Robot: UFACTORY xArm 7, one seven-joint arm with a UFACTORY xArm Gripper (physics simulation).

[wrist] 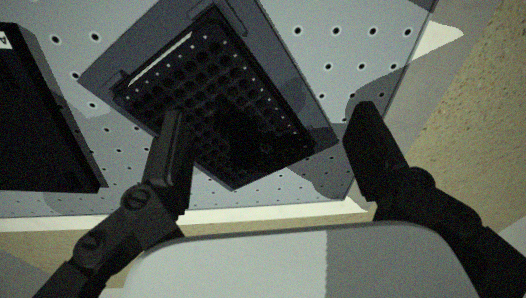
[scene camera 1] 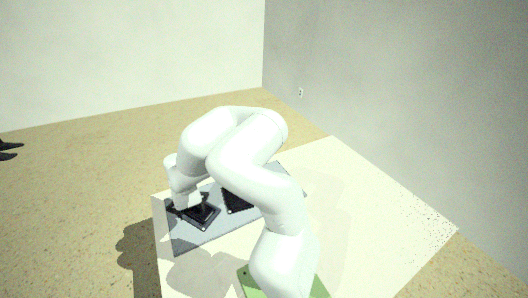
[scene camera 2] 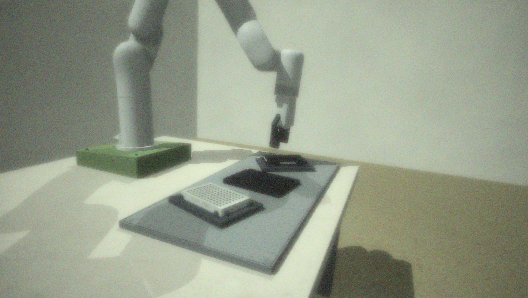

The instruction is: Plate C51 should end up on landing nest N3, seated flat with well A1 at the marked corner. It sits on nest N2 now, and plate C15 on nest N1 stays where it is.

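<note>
A black well plate (scene camera 1: 202,212) (scene camera 2: 287,161) (wrist: 200,85) sits in a dark grey nest (scene camera 2: 309,169) (wrist: 300,100) at the board's far end; its name cannot be read. My gripper (scene camera 1: 191,210) (scene camera 2: 279,142) (wrist: 270,124) is open and empty, a little above this plate. In the wrist view the left finger overlaps the plate's edge, and the right finger is beyond the nest's right corner. A black nest (scene camera 1: 237,201) (scene camera 2: 262,182) (wrist: 40,130) in the middle shows no plate on it. A white well plate (scene camera 2: 217,196) sits on the near nest (scene camera 2: 225,218); the arm hides it in scene camera 1.
The nests stand on a grey perforated board (scene camera 1: 185,242) (scene camera 2: 240,245) (wrist: 350,47) close to the table's edge. The arm's green base block (scene camera 2: 137,165) stands on the white table beside the board. A label (wrist: 4,40) with an A is on the middle nest.
</note>
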